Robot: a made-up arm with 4 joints.
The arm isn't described. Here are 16 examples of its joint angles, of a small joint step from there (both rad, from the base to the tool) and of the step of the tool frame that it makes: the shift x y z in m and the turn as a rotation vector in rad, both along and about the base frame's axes.
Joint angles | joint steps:
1: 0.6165 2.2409 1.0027 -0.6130 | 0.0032 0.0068 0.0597 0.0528
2: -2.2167 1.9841 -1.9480 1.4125 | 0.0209 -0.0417 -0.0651 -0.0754
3: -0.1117 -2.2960 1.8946 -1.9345 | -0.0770 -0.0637 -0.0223 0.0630
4: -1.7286 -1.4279 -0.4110 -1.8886 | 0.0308 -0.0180 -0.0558 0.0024
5: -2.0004 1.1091 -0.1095 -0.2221 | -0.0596 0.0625 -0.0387 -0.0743
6: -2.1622 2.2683 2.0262 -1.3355 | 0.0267 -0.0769 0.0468 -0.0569
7: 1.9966 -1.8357 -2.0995 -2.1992 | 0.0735 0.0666 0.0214 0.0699
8: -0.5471 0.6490 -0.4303 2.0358 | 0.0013 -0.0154 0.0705 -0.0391
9: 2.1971 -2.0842 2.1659 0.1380 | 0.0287 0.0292 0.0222 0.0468
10: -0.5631 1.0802 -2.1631 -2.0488 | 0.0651 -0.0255 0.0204 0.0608
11: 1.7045 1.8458 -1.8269 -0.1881 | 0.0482 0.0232 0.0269 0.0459
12: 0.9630 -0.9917 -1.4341 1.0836 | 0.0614 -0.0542 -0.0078 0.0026
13: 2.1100 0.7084 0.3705 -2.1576 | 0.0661 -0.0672 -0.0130 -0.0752
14: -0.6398 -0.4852 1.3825 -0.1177 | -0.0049 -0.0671 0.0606 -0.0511
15: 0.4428 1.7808 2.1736 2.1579 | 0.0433 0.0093 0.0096 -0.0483
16: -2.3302 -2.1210 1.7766 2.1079 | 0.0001 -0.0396 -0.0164 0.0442
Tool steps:
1: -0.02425 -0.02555 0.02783 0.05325 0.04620 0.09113
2: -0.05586 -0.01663 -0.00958 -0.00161 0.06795 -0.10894
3: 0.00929 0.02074 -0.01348 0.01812 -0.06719 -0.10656
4: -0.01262 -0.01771 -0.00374 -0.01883 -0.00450 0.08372
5: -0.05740 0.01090 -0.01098 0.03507 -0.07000 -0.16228
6: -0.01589 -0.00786 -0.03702 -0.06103 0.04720 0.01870
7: -0.01927 0.04274 -0.01912 -0.06889 -0.01094 -0.01541
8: 0.00195 -0.01010 0.00022 -0.02950 -0.00008 0.02008
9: 0.00237 0.02181 -0.00835 -0.04313 0.00902 -0.03190
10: 0.01963 -0.04106 0.00098 -0.04671 -0.00216 0.13622
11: -0.03278 0.01747 -0.00671 -0.02615 0.01669 0.11803
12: -0.03036 -0.02342 0.00589 0.04692 -0.02729 0.06581
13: -0.02312 0.00239 0.02406 0.01915 0.09426 0.01094
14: 0.00122 -0.00984 0.03630 -0.04680 -0.04879 -0.00961
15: 0.00165 -0.00107 0.00115 -0.01153 0.00462 0.00549
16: 0.01844 0.01263 -0.01772 -0.03905 0.01638 -0.02331
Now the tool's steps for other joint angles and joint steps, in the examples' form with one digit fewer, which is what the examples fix.
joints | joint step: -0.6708 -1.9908 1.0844 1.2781 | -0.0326 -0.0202 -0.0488 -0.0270
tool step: 0.0014 0.0184 0.0067 -0.0372 0.0044 0.0363
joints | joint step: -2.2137 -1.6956 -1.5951 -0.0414 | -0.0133 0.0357 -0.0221 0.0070
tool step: -0.0109 -0.0103 0.0124 0.0294 -0.0203 0.0017
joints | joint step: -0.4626 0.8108 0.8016 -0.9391 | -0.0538 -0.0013 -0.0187 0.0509
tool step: -0.0062 -0.0241 -0.0060 -0.0202 0.0093 -0.0305
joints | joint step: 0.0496 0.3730 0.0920 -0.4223 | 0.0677 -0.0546 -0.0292 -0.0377
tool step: -0.0087 0.0281 0.0459 0.0673 -0.0491 0.0450
